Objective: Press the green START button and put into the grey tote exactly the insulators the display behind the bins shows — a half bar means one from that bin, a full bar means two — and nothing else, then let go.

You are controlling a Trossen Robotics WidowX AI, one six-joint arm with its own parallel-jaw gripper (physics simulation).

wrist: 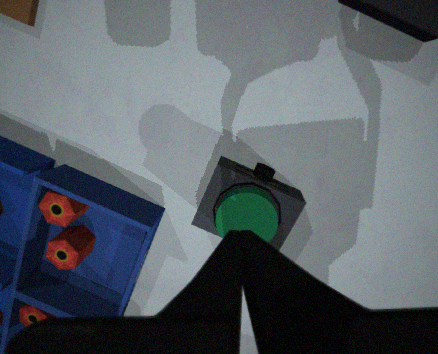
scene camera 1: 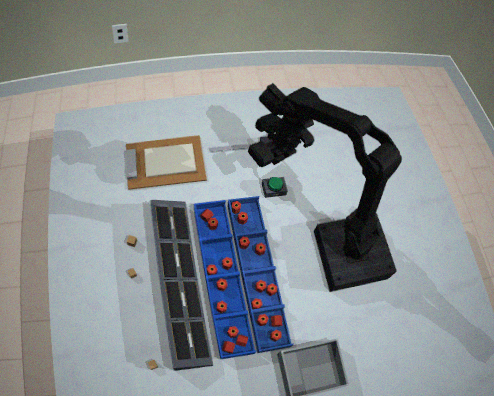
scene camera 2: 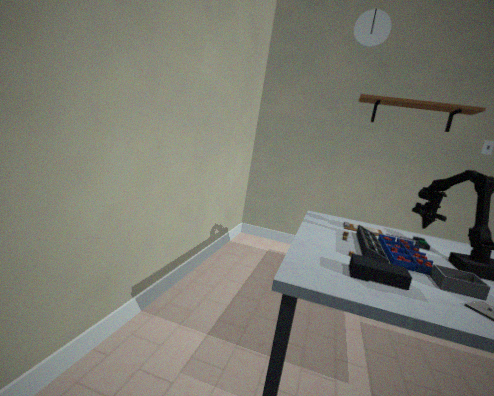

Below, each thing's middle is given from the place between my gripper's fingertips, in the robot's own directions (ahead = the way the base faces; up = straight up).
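The green START button (wrist: 239,198) is my first reference: my hand is 90 mm above it, 20 mm to the right of it and 10 mm past it. The grey caliper (wrist: 412,25) is 150 mm to the right of my hand, 100 mm below it and 40 mm ahead of it. As for the grey tote (scene camera 1: 322,361), it is 560 mm to the left of my hand, and also 80 mm below it and 20 mm behind it.
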